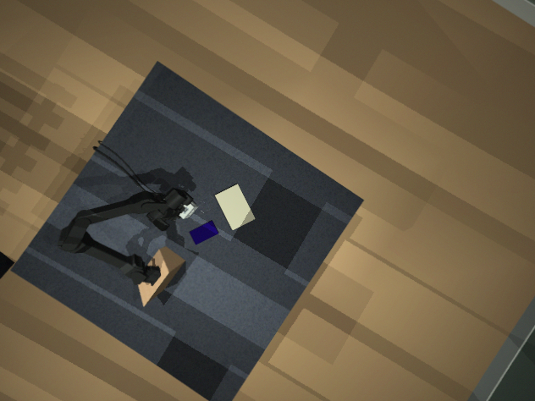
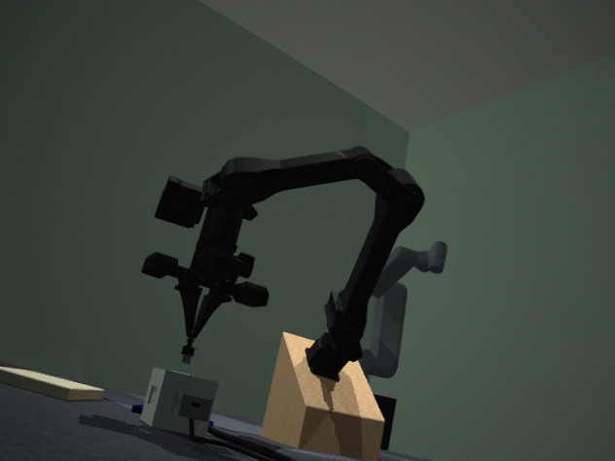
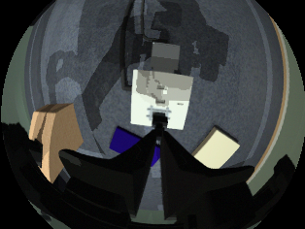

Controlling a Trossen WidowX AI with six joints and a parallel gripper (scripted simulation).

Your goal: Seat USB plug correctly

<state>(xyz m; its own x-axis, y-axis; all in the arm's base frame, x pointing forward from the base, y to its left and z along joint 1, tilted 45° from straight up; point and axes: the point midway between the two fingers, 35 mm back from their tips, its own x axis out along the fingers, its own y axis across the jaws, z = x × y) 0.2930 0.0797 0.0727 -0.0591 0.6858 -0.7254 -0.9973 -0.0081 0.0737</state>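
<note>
The USB plug is 2 cm below my gripper tip. The rest, counted from my gripper tip: cream slab (16 cm ahead, 17 cm to the right, 12 cm below); dark blue flat piece (5 cm behind, 13 cm to the right, 12 cm below).
</note>
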